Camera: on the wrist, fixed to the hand. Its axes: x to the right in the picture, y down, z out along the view.
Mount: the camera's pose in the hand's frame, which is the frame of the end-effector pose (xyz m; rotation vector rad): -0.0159 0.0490 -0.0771 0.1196 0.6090 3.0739
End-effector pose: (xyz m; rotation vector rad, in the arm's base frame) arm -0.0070 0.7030 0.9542 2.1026 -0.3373 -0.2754
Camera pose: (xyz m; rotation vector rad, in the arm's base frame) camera -0.0032 0.7445 1.0370 -0.2734 -2.2263 1.8843
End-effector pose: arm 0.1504 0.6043 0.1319 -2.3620 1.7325 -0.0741
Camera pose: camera 0.0869 0.5946 0.1988 -1.7660 -2.4445 0.2265
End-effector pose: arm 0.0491 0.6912 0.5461 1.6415 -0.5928 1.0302
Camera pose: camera -0.0235 0.7464 0.5629 0.7717 1.4051 -1.6771
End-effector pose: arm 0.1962 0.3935 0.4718 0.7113 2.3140 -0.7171
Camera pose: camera 0.2082 0.4724 0.5190 2.7441 -0.6318 0.9404
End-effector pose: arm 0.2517 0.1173 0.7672 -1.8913 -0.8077 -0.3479
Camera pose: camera 0.2814 0.0298 0.7591 -0.7753 2.3546 0.9701
